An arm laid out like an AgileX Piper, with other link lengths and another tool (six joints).
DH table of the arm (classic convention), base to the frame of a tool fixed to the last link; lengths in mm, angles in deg. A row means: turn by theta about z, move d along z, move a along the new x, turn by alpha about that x. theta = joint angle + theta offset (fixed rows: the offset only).
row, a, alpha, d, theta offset
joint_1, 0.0, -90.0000, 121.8, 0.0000
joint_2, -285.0, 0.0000, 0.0, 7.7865
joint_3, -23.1, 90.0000, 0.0, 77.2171
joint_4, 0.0, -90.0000, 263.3, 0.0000
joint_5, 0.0, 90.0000, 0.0, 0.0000
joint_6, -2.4, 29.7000, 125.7, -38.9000
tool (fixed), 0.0, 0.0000, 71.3, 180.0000
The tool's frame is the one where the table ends.
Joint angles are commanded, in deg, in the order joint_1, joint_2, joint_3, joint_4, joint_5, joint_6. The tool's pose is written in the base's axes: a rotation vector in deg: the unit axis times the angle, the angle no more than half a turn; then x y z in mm. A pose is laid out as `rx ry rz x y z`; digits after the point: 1 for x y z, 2 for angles.
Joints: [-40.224 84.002 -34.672 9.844 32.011 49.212]
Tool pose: 134.87 -79.94 0.05 180.4 -174.9 52.7
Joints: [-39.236 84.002 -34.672 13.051 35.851 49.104]
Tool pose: 137.75 -81.54 -4.65 178.8 -157.3 50.0
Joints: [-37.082 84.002 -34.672 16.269 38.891 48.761]
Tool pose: 141.27 -81.45 -8.07 182.2 -137.7 48.8
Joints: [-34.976 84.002 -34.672 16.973 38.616 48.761]
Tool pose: 142.67 -79.74 -7.31 188.6 -130.3 48.9
